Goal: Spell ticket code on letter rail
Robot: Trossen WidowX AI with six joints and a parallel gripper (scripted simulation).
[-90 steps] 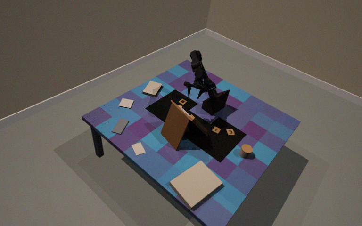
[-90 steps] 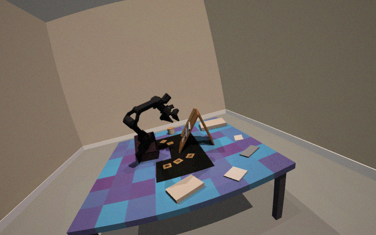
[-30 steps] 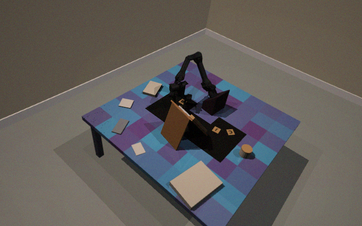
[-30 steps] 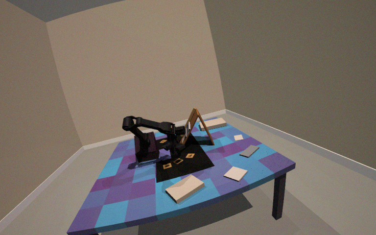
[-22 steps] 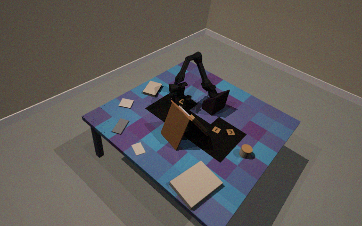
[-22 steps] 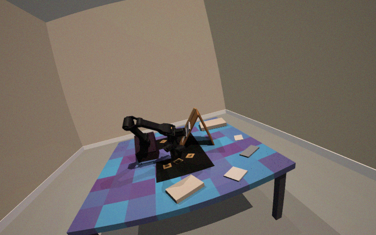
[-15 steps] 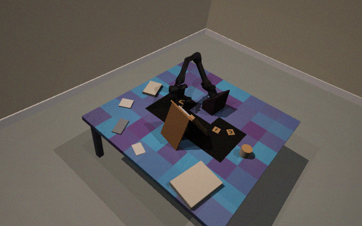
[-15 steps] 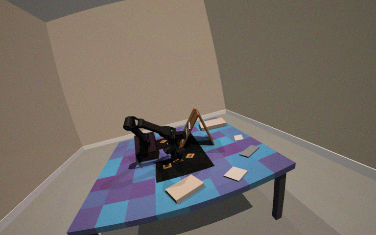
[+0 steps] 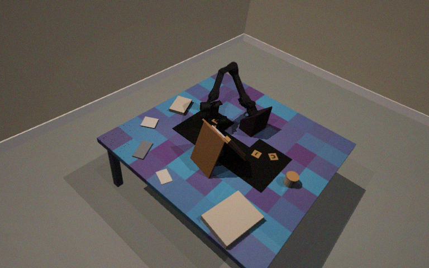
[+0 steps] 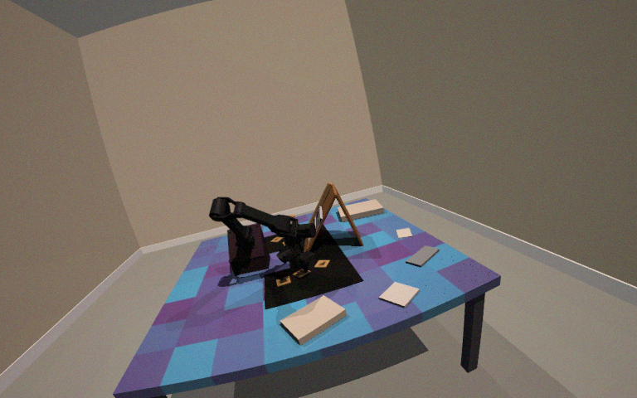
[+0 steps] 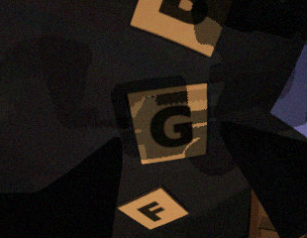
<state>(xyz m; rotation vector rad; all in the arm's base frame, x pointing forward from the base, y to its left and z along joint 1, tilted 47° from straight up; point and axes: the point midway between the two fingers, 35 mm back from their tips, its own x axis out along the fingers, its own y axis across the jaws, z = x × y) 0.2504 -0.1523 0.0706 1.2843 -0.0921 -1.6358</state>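
Now: the tan letter tile 1 cm below my gripper tip. The rest, counted from my gripper tip: ticket: 24 cm to the left, 7 cm above, 6 cm ahead; then black mat: 19 cm to the left, 4 cm behind, 2 cm below; then grey card: 52 cm ahead, 8 cm to the right, 1 cm below.
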